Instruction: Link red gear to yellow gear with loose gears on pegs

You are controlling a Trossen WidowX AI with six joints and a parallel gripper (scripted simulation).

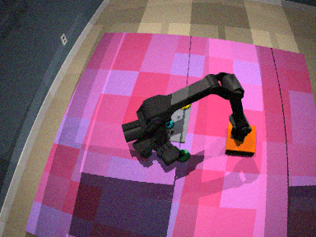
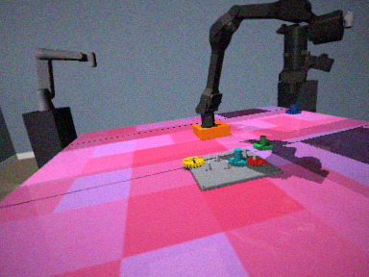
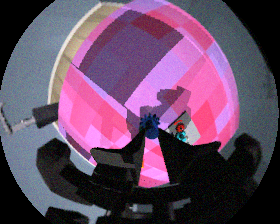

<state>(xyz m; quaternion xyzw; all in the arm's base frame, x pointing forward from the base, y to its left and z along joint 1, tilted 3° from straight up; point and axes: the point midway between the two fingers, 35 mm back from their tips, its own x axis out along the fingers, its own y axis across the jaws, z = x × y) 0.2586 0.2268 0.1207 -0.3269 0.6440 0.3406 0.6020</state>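
Now: the teal gear 190 mm to the right of my gripper tip, 120 mm below it and 60 mm ahead of it. From my gripper tip the other things lie so: blue gear (10 mm below); then red gear (150 mm to the right, 130 mm below, 80 mm ahead); then green gear (130 mm below, 70 mm to the right, 50 mm behind).
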